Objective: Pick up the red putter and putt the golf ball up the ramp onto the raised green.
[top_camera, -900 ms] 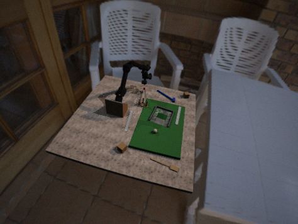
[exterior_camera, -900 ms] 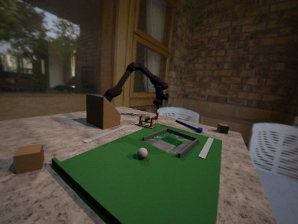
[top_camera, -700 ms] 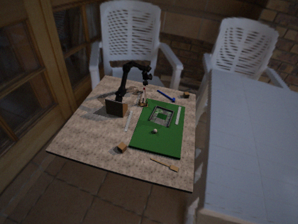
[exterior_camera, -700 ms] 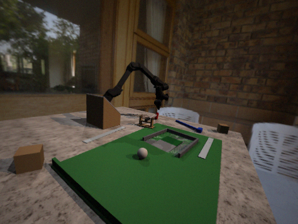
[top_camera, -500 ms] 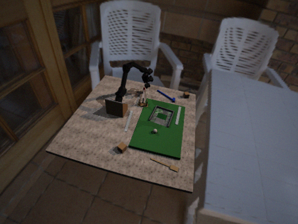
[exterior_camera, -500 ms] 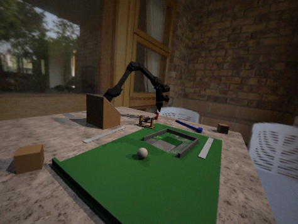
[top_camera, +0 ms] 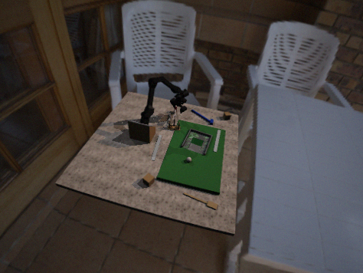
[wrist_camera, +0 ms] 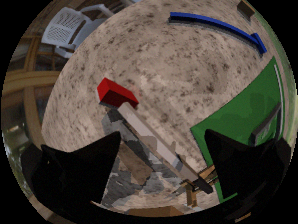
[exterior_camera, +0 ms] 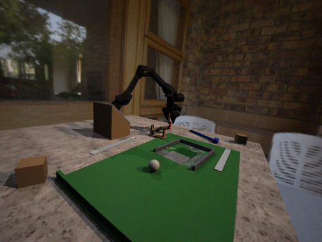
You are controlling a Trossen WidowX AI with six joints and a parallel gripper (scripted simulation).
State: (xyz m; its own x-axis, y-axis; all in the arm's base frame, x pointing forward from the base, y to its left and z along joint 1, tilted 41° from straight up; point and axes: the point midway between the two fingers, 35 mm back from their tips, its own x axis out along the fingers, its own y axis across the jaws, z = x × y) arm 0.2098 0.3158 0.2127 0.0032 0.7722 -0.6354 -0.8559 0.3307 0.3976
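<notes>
My gripper tip is now 20 mm past the red putter, 40 mm to the left of it and 40 mm above it. Round my gripper tip: green mat (270 mm ahead, 410 mm to the right, 80 mm below); then blue putter (260 mm ahead, 90 mm to the left, 60 mm below); then wooden gate (10 mm ahead, 180 mm to the right, 40 mm below).
</notes>
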